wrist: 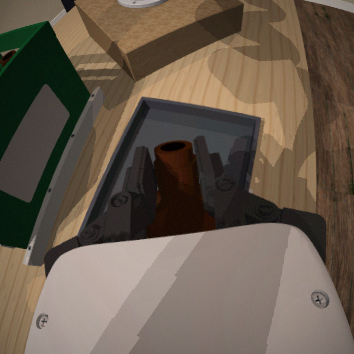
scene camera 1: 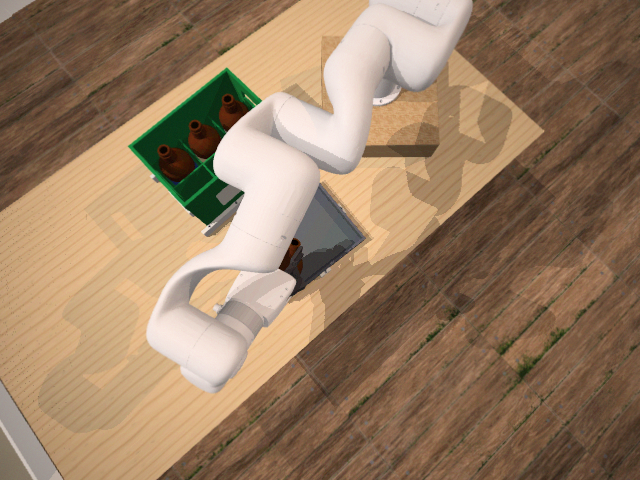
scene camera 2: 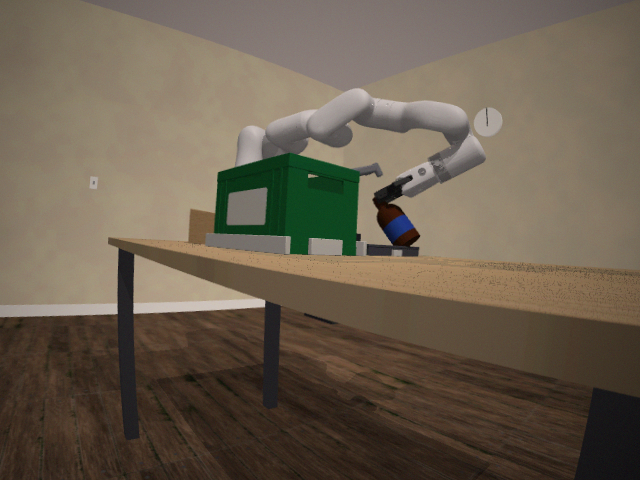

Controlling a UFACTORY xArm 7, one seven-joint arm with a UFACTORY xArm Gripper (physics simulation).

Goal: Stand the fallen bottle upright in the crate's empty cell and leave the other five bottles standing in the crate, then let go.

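Frame: origin at the arm's base, x left, y back, z up, level; millimetres.
Seen in the pictures: gripper, fingertip midpoint: point(wrist: 173, 158) point(scene camera 1: 292, 245) point(scene camera 2: 378, 199).
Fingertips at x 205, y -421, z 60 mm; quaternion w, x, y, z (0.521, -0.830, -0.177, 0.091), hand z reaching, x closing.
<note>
Pixels of each thing's middle, then the offset from my fingertips to it.
- brown bottle, body centre: point(wrist: 185, 232) point(scene camera 1: 284, 267) point(scene camera 2: 392, 219) dx +15, dy -39, dz -55 mm
- green crate, body centre: point(scene camera 2: 281, 210) point(scene camera 1: 217, 152) dx -298, dy +7, dz -60 mm
- shallow grey tray, body centre: point(wrist: 173, 181) point(scene camera 1: 300, 240) point(scene camera 2: 360, 248) dx -27, dy +33, dz -135 mm
A brown bottle point(scene camera 1: 295, 242) point(scene camera 2: 398, 226) point(wrist: 178, 182) with a blue label is tilted, neck up and toward the crate, its base low at the grey tray. My gripper point(scene camera 2: 379, 197) point(wrist: 173, 158) is shut on its neck; the arm hides part of it in scene camera 1. The green crate point(scene camera 1: 160, 175) point(scene camera 2: 321, 217) point(wrist: 30, 135) stands upright. Three brown bottles point(scene camera 1: 176, 162) point(scene camera 1: 203, 139) point(scene camera 1: 232, 110) stand in its far row. One near-row cell at the left corner shows no bottle; the arm hides the rest of that row.
The shallow grey tray point(scene camera 1: 356, 238) point(scene camera 2: 390, 250) point(wrist: 202, 110) lies beside the crate, under the bottle. White rails point(scene camera 1: 222, 219) point(scene camera 2: 248, 242) point(wrist: 65, 175) run along the crate's foot. A wooden block point(scene camera 1: 403, 121) point(wrist: 185, 50) under the arm's base stands behind the tray.
</note>
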